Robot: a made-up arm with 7 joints.
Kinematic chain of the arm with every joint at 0, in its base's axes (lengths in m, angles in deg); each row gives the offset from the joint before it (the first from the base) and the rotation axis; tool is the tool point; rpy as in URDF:
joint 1: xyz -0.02 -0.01 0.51 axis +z
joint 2: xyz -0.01 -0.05 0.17 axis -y
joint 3: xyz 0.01 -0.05 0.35 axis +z
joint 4: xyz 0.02 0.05 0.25 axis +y
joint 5: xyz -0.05 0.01 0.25 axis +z
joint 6: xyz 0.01 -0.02 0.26 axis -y
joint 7: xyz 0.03 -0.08 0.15 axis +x
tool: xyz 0.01 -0.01 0 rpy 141.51 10.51 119.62
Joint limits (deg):
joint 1: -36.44..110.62
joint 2: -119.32..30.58
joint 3: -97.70..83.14
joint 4: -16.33..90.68
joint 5: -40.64..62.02
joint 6: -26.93..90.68
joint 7: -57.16..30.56
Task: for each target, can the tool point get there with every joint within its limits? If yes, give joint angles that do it. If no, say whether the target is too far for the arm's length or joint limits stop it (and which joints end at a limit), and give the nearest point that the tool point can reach.
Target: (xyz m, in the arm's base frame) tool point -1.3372 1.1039 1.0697
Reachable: no: too far | nearest point -0.7549 0.8364 0.9527 | short by 0.651 m
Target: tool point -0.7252 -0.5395 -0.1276
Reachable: no: joint limits stop it (at a limit: joint 1, joint 2, joint 4, joint 7) | nearest point -0.2039 -0.5711 -0.0179 | short by 0.534 m
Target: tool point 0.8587 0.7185 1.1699
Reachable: yes | joints 46.85 -66.88 -52.91 14.70 -8.22 57.00 16.19
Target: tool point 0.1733 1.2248 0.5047
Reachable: yes | joints 86.32 -99.43 -70.90 -0.63 29.94 25.65 -27.10
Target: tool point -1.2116 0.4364 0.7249
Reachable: no: joint limits stop it (at a limit: joint 1, joint 3, joint 5, joint 7) | nearest point -0.8273 0.4871 0.7202 | short by 0.388 m
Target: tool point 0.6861 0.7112 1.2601
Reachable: yes | joints 57.86 -34.65 -9.15 41.76 7.38 -17.00 -20.93
